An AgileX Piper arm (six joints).
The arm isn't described. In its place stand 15 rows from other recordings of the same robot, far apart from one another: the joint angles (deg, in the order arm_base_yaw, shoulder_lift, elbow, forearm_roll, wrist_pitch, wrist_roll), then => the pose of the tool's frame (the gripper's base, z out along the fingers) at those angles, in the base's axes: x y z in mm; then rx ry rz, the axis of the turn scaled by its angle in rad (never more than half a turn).
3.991, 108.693, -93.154, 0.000, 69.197, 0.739 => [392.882, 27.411, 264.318, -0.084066, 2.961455, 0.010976]
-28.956, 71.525, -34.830, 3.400, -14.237, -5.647 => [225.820, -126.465, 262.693, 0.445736, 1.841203, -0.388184]
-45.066, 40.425, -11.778, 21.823, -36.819, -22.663 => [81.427, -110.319, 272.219, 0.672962, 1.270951, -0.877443]
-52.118, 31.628, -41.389, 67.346, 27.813, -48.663 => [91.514, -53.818, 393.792, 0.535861, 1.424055, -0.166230]
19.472, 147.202, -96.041, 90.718, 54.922, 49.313 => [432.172, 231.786, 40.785, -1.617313, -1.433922, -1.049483]
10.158, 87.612, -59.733, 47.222, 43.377, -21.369 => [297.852, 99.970, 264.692, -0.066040, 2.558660, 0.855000]
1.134, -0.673, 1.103, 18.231, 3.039, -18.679 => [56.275, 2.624, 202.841, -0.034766, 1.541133, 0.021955]
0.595, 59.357, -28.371, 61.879, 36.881, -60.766 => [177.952, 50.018, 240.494, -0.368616, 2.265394, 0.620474]
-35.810, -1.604, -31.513, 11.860, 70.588, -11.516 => [-9.154, 28.355, 278.342, 0.407712, 2.088909, -0.240932]
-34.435, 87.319, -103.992, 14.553, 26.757, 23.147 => [286.599, -184.014, 513.071, 0.880434, 1.392405, 0.116803]
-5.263, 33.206, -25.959, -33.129, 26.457, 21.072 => [113.831, -32.737, 284.963, 0.089014, 2.012380, -0.407927]
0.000, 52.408, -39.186, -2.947, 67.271, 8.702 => [132.445, -4.315, 268.218, 0.198974, 2.878282, -0.044039]
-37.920, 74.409, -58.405, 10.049, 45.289, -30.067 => [213.866, -152.306, 304.360, 0.284132, 2.539250, -0.260419]
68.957, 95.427, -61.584, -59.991, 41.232, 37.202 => [170.869, 299.484, 239.468, -1.351813, 1.857494, -0.288845]
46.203, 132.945, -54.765, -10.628, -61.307, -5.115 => [267.597, 300.348, 50.620, -0.965046, 1.545247, 0.592596]
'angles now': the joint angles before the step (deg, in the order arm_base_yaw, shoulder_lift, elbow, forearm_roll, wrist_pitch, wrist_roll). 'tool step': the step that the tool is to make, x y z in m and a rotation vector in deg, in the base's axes. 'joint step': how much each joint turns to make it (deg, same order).
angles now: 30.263, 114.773, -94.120, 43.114, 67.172, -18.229
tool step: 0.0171, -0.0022, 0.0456, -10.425, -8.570, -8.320
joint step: 1.409, -0.009, -12.744, -17.994, 2.256, 16.908
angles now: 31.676, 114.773, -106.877, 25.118, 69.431, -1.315
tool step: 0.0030, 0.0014, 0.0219, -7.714, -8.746, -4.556
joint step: 2.546, -0.270, -5.351, -14.052, 0.122, 8.017
